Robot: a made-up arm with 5 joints. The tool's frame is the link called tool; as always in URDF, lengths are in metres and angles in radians. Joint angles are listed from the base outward. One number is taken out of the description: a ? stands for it. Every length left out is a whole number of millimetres.
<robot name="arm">
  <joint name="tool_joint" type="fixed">
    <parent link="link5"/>
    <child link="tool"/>
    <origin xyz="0 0 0" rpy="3.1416 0 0"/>
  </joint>
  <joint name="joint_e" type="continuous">
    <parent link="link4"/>
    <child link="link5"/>
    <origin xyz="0.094 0 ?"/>
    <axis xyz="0 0 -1"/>
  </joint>
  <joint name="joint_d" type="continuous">
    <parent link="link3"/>
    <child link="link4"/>
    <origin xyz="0.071 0 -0.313"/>
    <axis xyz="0 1 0"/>
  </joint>
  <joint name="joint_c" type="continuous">
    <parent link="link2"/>
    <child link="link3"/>
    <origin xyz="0.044 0 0.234"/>
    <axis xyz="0 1 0"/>
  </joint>
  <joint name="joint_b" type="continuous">
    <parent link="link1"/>
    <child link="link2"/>
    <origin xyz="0 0 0"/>
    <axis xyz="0 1 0"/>
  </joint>
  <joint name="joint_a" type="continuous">
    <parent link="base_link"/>
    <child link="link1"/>
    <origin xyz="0 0 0.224"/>
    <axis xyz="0 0 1"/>
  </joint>
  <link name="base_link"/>
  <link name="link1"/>
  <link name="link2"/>
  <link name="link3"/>
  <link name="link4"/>
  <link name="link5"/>
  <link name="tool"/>
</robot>
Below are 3 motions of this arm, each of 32 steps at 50 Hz.
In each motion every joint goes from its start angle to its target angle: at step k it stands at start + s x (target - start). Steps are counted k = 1, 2, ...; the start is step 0. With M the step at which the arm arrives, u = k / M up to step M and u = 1 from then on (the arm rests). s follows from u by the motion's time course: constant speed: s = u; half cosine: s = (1 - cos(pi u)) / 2; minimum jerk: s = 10 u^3 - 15 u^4 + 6 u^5.
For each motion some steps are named. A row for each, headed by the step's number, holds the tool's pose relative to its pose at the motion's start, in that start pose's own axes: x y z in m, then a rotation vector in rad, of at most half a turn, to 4 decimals.
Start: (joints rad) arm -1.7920 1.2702 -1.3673 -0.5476 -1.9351
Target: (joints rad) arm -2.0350 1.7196 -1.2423 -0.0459 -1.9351
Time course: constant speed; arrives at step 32
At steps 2, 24, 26, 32:
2: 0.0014 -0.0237 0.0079 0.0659 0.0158 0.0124
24: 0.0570 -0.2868 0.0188 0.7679 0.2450 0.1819
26: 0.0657 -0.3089 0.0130 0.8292 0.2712 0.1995
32: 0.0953 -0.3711 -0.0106 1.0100 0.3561 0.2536

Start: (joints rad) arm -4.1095 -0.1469 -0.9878 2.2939 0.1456
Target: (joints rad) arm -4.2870 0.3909 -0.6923 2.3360 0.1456
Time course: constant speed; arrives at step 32
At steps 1, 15, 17, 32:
1: 0.0053 0.0006 0.0039 0.0011 -0.0278 0.0021
15: 0.0636 0.0085 0.0691 0.0216 -0.4177 0.0172
17: 0.0693 0.0094 0.0795 0.0252 -0.4734 0.0170
32: 0.0905 0.0119 0.1601 0.0546 -0.8904 -0.0048

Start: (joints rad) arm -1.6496 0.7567 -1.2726 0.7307 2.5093
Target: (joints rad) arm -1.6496 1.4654 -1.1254 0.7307 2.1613
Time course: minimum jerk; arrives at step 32
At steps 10, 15, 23, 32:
10: 0.0240 0.0176 0.0726 -0.0949 0.1214 -0.0625
15: 0.0733 0.0537 0.1671 -0.2463 0.2871 -0.1518
23: 0.1810 0.1326 0.2826 -0.5211 0.5246 -0.2859
32: 0.2225 0.1630 0.3092 -0.6207 0.5953 -0.3264

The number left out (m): -0.12
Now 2 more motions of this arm.
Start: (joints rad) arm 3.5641 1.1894 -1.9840 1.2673 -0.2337
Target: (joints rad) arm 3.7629 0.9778 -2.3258 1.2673 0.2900
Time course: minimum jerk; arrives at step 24
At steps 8, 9, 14, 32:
8: 0.0122 -0.0215 -0.0569 -0.0372 0.1113 0.0716
9: 0.0148 -0.0289 -0.0747 -0.0454 0.1469 0.0933
14: 0.0167 -0.0786 -0.1778 -0.0602 0.3585 0.2133
32: -0.0013 -0.1308 -0.2695 -0.0237 0.5538 0.3128

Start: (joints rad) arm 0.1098 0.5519 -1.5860 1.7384 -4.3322
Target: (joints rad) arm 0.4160 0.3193 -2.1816 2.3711 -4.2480
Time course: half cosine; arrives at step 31
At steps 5, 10, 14, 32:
5: -0.0050 0.0115 -0.0165 0.0160 0.0069 -0.0094
10: -0.0174 0.0477 -0.0589 0.0598 0.0245 -0.0362
14: -0.0279 0.0941 -0.0999 0.1073 0.0416 -0.0668
32: -0.0301 0.2645 -0.1824 0.2482 0.0798 -0.1683

